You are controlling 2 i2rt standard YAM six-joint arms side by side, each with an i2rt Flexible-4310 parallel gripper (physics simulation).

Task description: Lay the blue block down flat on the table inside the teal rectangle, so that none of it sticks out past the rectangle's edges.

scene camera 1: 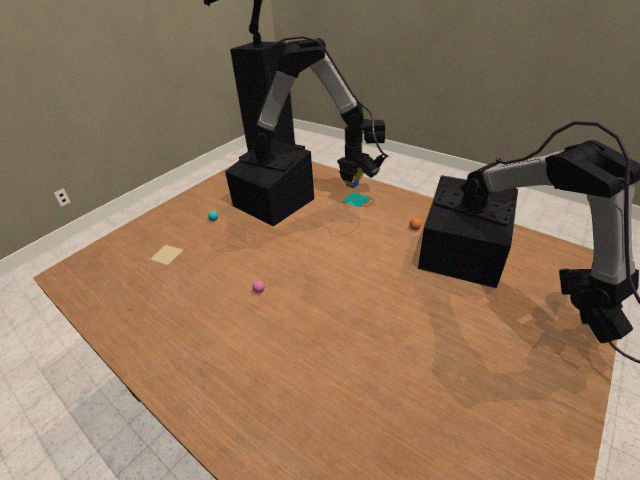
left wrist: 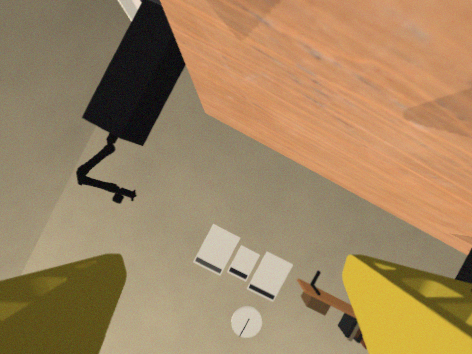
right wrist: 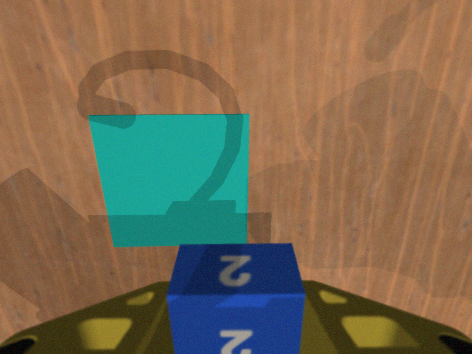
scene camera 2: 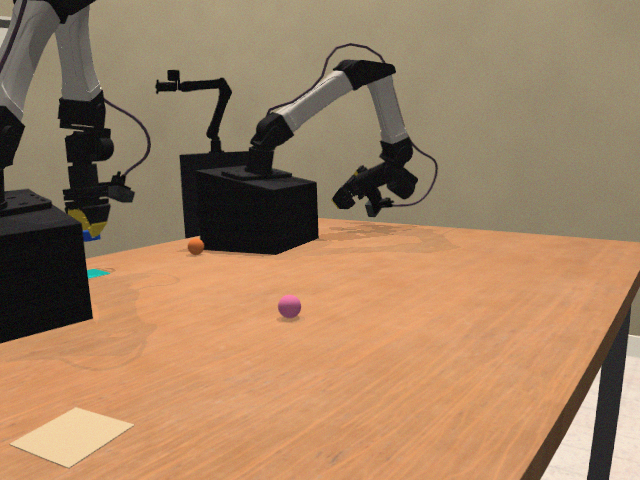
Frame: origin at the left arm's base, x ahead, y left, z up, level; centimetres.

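Seen in the pictures: left gripper, between the fingertips: (left wrist: 234, 264) (scene camera 2: 341, 193); right gripper, between the fingertips: (scene camera 1: 353, 183) (right wrist: 236, 296) (scene camera 2: 91, 236); left arm's base, origin of its link: (scene camera 1: 473, 207) (scene camera 2: 257, 176); right arm's base, origin of its link: (scene camera 1: 267, 161).
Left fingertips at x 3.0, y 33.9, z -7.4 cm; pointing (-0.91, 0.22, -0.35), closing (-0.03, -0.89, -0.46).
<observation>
Offsets run from my left fingertips to a thing's top centre. "spot": to the spot under its first point.
The blue block {dx -12.1, dy -76.7, dz -0.1 cm} (scene camera 1: 353, 183) (scene camera 2: 92, 236) (right wrist: 236, 300), marked with a 2, is held up in the air between the yellow fingers of my right gripper (scene camera 1: 354, 178) (scene camera 2: 88, 227) (right wrist: 236, 296). The teal rectangle {spot: dx -14.9, dy -76.6, dz -9.5 cm} (scene camera 1: 356, 199) (scene camera 2: 97, 273) (right wrist: 170, 165) lies flat on the table below; in the right wrist view it shows ahead of the block and somewhat to the left, partly in the arm's shadow. The block is above the table, not touching it. My left gripper (scene camera 2: 338, 201) (left wrist: 234, 264) is open and empty, raised over the far side of the table in scene camera 2.
A pink ball {dx +39.0, dy -77.4, dz -6.3 cm} (scene camera 1: 258, 286) (scene camera 2: 289, 306), an orange ball {dx -8.4, dy -51.2, dz -5.8 cm} (scene camera 1: 415, 223) (scene camera 2: 195, 245), a cyan ball {dx +20.6, dy -114.7, dz -6.2 cm} (scene camera 1: 212, 215) and a cream square {spot: dx +42.4, dy -114.4, dz -9.5 cm} (scene camera 1: 166, 254) (scene camera 2: 72, 437) are on the table. The two black arm bases {spot: dx +12.0, dy -93.4, dz +5.2 cm} (scene camera 1: 269, 186) {spot: dx +7.7, dy -32.3, dz +3.3 cm} (scene camera 1: 465, 242) stand either side of the teal rectangle.
</observation>
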